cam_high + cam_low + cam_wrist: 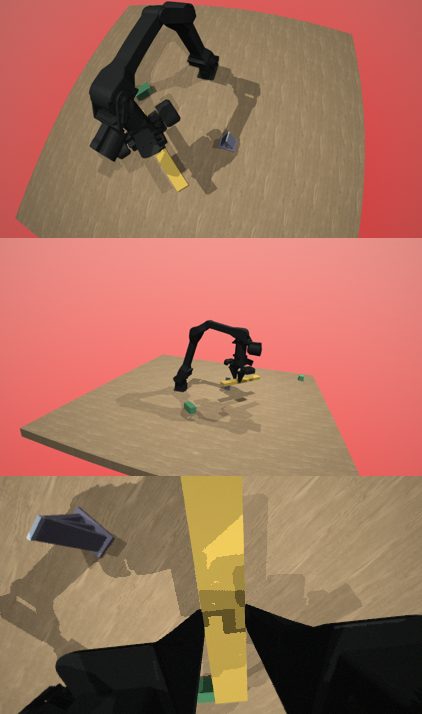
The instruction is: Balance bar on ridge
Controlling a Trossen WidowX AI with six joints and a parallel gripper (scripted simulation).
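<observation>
Right now the yellow bar is 20 mm ahead of my gripper tip and 20 mm to the left of it. Also, from my gripper tip: green cube: 400 mm ahead, 540 mm to the left, 110 mm below.
</observation>
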